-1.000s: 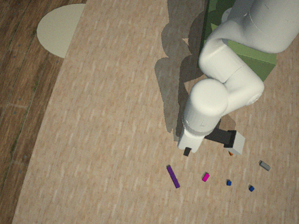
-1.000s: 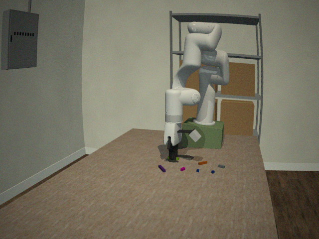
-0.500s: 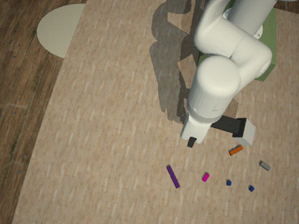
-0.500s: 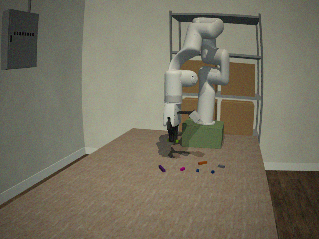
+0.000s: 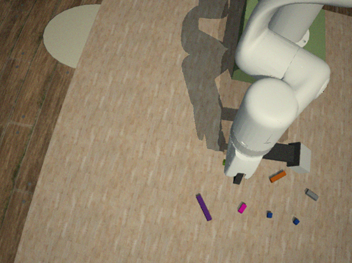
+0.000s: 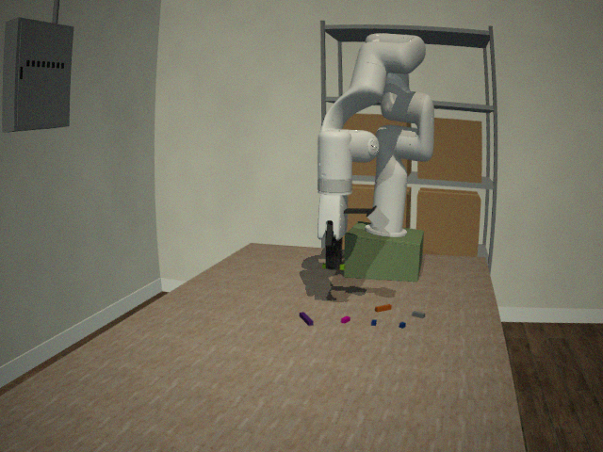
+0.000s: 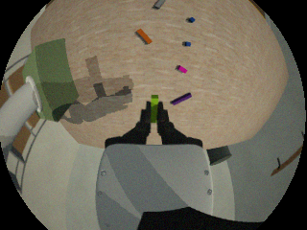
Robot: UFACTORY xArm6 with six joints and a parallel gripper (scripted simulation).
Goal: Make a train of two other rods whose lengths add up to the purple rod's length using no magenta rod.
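Right now my hand is 210 mm to the right of the grey rod, 120 mm above it and 20 mm short of it. From my hand the other things lie so: purple rod: 120 mm below, 80 mm ahead, 40 mm to the right; then lime rod: 20 mm below; then magenta rod: 120 mm below, 70 mm ahead, 40 mm to the left.
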